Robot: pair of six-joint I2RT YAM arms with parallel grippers.
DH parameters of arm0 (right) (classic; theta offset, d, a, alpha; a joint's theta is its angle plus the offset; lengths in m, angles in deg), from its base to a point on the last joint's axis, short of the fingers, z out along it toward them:
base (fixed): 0 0 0 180
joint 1: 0 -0.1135 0.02 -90
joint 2: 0 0 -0.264 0
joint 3: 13.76 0 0.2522 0
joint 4: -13.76 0 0.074 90
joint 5: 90 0 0 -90
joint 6: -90 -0.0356 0 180
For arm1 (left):
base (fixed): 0 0 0 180
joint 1: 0 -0.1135 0.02 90
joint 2: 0 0 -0.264 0
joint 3: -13.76 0 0.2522 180
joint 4: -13.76 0 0.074 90
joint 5: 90 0 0 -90
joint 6: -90 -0.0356 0 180
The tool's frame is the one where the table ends.
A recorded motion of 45 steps. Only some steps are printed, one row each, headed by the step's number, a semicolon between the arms.
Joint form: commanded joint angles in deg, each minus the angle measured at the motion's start. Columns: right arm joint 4, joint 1, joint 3, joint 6, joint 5, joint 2; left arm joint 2, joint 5, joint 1, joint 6, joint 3, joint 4.
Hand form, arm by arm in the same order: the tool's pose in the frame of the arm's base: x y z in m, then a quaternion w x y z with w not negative. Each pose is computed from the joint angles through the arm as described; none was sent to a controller.
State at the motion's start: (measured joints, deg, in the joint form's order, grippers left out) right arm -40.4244 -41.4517 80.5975 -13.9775 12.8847 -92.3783; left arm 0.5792 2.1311 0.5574 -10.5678 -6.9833 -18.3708
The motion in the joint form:
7: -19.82 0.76 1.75 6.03 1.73 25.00; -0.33 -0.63 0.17 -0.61 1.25 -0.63
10: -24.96 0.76 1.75 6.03 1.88 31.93; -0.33 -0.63 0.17 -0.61 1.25 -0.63
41: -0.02 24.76 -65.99 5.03 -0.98 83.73; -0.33 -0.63 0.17 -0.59 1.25 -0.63
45: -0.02 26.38 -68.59 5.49 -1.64 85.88; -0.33 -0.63 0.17 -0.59 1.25 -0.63
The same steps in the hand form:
7: 0.1696 0.1340 0.4014 0.39233 -0.21213 0.89373 0.04822; 0.1006 -0.0022 0.1722 0.61729 0.08951 0.78026 0.04612
10: 0.1374 0.1062 0.4156 0.40546 -0.20814 0.88848 0.05369; 0.1006 -0.0022 0.1722 0.61729 0.08951 0.78026 0.04612
41: 0.0846 0.0177 0.1767 0.47203 -0.01125 0.88141 0.01330; 0.1006 -0.0022 0.1722 0.61730 0.08937 0.78028 0.04601
45: 0.0839 0.0154 0.1642 0.46807 -0.00547 0.88363 0.00887; 0.1006 -0.0022 0.1722 0.61730 0.08937 0.78028 0.04601

